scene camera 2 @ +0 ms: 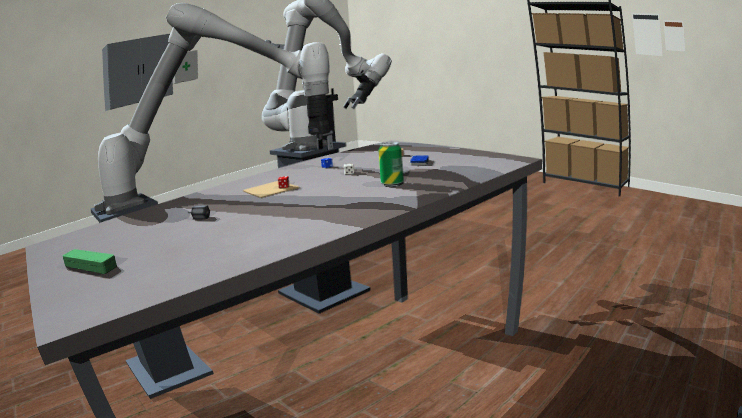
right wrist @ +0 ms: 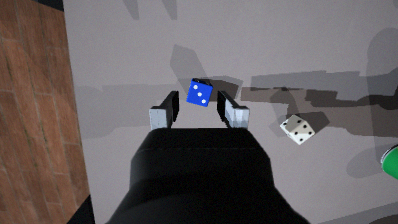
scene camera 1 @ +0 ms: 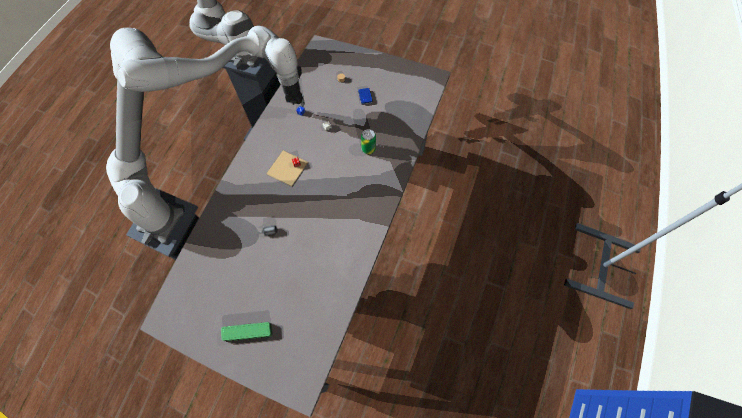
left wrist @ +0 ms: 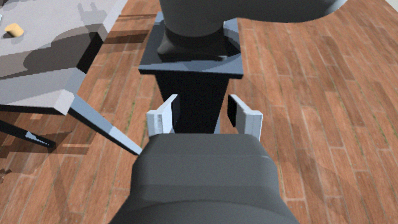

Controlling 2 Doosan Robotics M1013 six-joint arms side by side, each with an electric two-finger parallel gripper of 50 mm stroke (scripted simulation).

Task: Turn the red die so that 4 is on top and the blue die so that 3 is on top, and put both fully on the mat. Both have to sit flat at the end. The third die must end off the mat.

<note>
In view: the left gripper [left wrist: 203,104], the right gripper [scene camera 2: 325,149], a tan mat [scene camera 1: 283,169] and a green block [scene camera 2: 97,262].
The green block shows as well in scene camera 1 [scene camera 1: 258,330]. The right gripper shows as well in the right wrist view [right wrist: 198,100]. The right wrist view misses the tan mat: it is out of frame. The left wrist view does not show the tan mat: it is out of frame.
</note>
